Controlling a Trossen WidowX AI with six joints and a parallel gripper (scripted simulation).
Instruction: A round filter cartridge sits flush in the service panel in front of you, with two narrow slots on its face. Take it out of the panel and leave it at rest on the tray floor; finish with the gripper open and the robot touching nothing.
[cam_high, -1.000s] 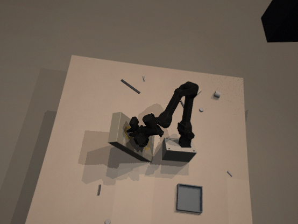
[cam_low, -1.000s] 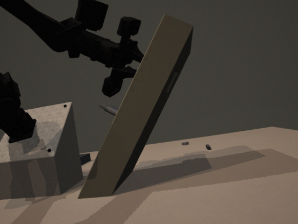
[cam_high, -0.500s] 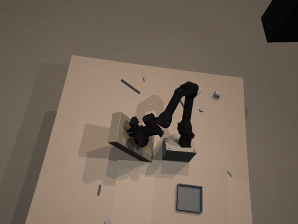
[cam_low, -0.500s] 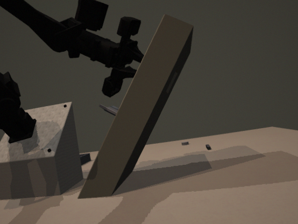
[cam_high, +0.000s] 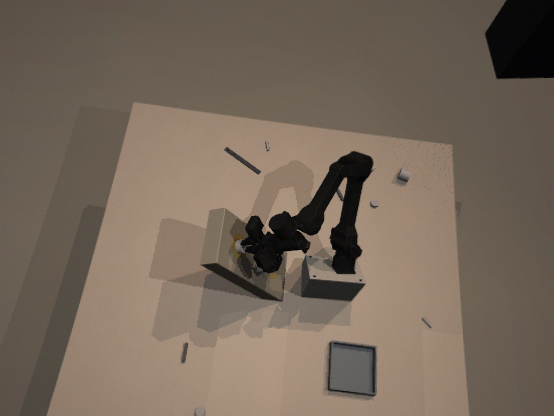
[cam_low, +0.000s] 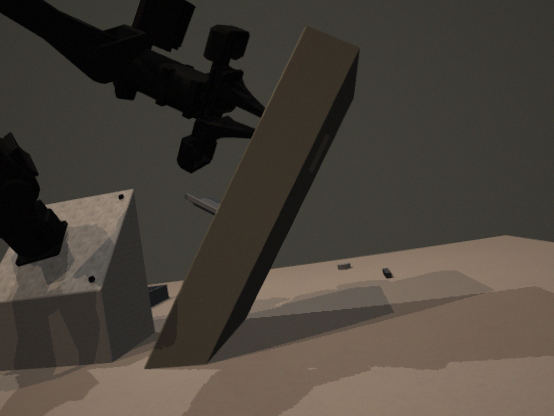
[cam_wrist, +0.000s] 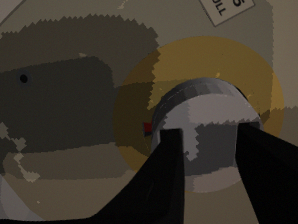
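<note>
My gripper tip is 11 cm above the grey shelf, 8 cm past it and 1 cm to the right of it. The rest, counted from my gripper tip: round filter cartridge: 1 cm below, 1 cm ahead; grey framed tray: 36 cm behind, 34 cm to the left, 24 cm below; service panel: 9 cm below, 2 cm behind.
</note>
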